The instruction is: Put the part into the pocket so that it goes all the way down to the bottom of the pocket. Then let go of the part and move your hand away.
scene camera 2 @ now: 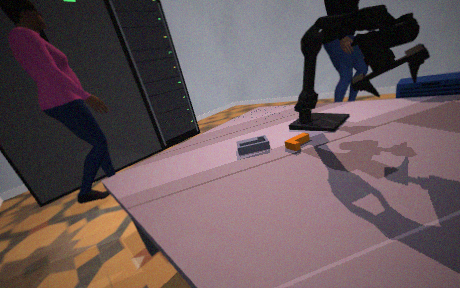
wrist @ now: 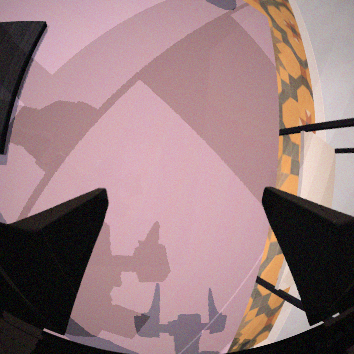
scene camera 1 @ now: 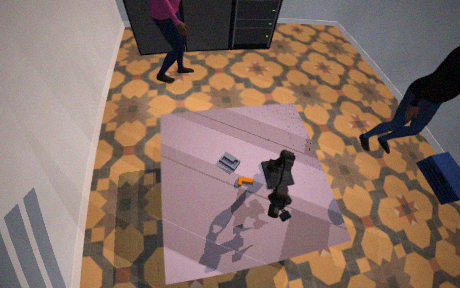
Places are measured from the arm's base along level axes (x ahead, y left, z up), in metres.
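Where they show: gripper, fingertip midpoint: (scene camera 2: pixel 396 89) (wrist: pixel 186 195) (scene camera 1: pixel 281 211); arm's base, link origin: (scene camera 2: pixel 305 121) (scene camera 1: pixel 271 167).
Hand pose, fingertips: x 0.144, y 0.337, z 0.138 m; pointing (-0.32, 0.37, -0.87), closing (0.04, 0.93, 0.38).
Things, the pixels of their centre, and the offset from my fingertips. Level surfaces: height alone.
- orange L-shaped piece, body centre: (scene camera 2: pixel 300 141) (scene camera 1: pixel 245 182) dx +0.097, dy -0.298, dz -0.147 m
- small grey block, body centre: (scene camera 2: pixel 252 144) (scene camera 1: pixel 229 161) dx +0.147, dy -0.496, dz -0.144 m
- pinkish table top, surface height: dz -0.162 m
The part, an orange L-shaped piece (scene camera 1: pixel 244 180) (scene camera 2: pixel 298 141), lies on the table between the arm's base and the pocket block, apart from both. The pocket is a recess in the top of a small grey block (scene camera 1: pixel 222 163) (scene camera 2: pixel 254 148), which stands to the left of the part. No part shows in the recess. My gripper (scene camera 1: pixel 278 215) (scene camera 2: pixel 396 88) (wrist: pixel 186 195) is open and empty, with its fingers wide apart. It hangs high above the table, on the far side of the arm's base from the block. The part and the block do not show in the wrist view.
The pinkish table top (scene camera 1: pixel 182 225) (scene camera 2: pixel 200 220) (wrist: pixel 175 150) carries the arm's black base plate (scene camera 1: pixel 271 175) (scene camera 2: pixel 325 122) (wrist: pixel 17 75) and shadows. Two people stand on the floor beyond the table, near dark cabinets (scene camera 1: pixel 207 25) and a blue box (scene camera 1: pixel 440 177) (scene camera 2: pixel 430 86).
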